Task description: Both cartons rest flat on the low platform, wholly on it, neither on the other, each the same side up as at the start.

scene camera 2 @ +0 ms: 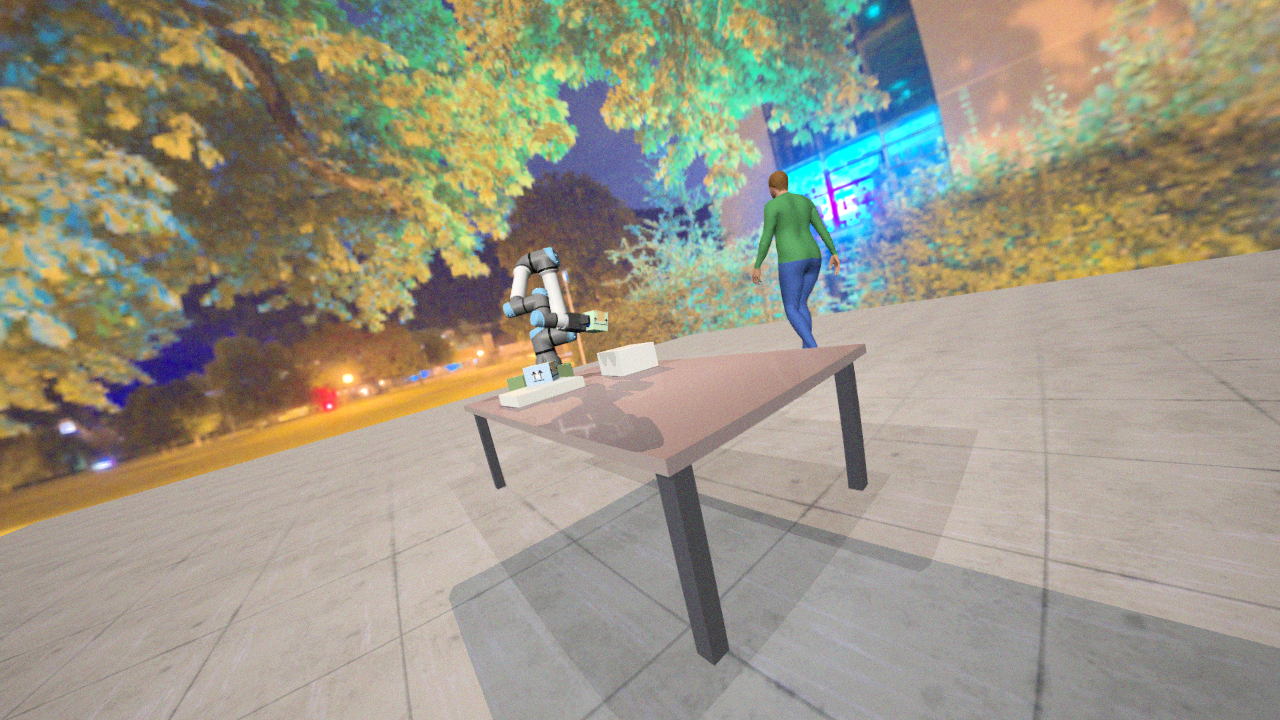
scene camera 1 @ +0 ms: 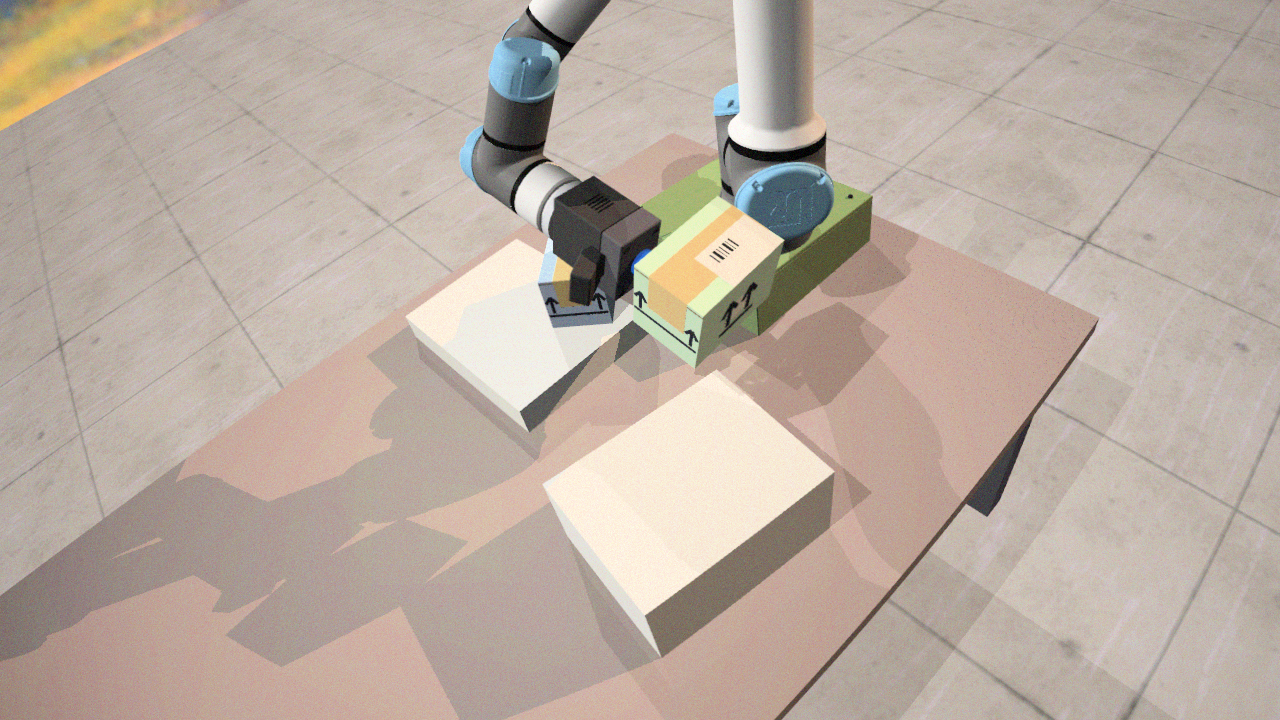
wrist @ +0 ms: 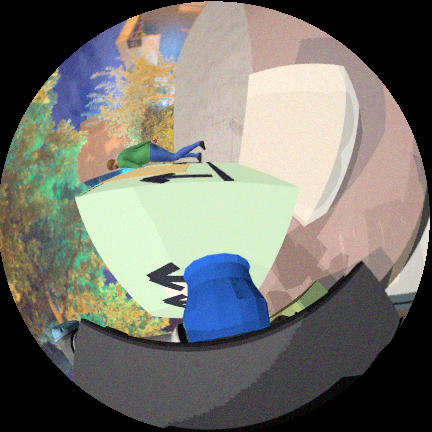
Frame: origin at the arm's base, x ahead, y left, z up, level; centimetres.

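Where they show: hand, tool point: (scene camera 2: 590, 324) (wrist: 215, 256).
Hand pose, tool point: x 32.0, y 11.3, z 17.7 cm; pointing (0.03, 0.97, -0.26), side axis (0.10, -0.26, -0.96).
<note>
Each offset is from my tool point to the centre of the thing. Level surfaces: height alone.
My suction gripper (scene camera 1: 640, 260) (wrist: 218, 277) is turned sideways, its blue cup against a side face of the pale green carton {dy +3.5, dx -1.6, dz +0.9 cm} (scene camera 1: 707, 279) (scene camera 2: 597, 321) (wrist: 200, 215). It holds this carton in the air; in scene camera 1 its taped, labelled face is up and its arrows point up. The blue carton {dy -28.7, dx -9.4, dz -17.8 cm} (scene camera 1: 581, 315) (scene camera 2: 538, 376) stands on the low platform {dy -35.5, dx -0.3, dz -24.8 cm} (scene camera 1: 483, 313) (scene camera 2: 544, 393), arrows up, near the edge towards the robot base. My gripper's dark body hides much of it in scene camera 1.
A taller cream block {dy +8.7, dx +11.3, dz -21.2 cm} (scene camera 1: 689, 474) (scene camera 2: 631, 359) (wrist: 300, 125) stands on the table {dz -27.2 cm} (scene camera 1: 966, 358) (scene camera 2: 742, 385). The green robot base (scene camera 1: 832, 237) is behind the held carton in scene camera 1. A person (scene camera 2: 794, 228) (wrist: 136, 154) in a green top is beyond the table.
</note>
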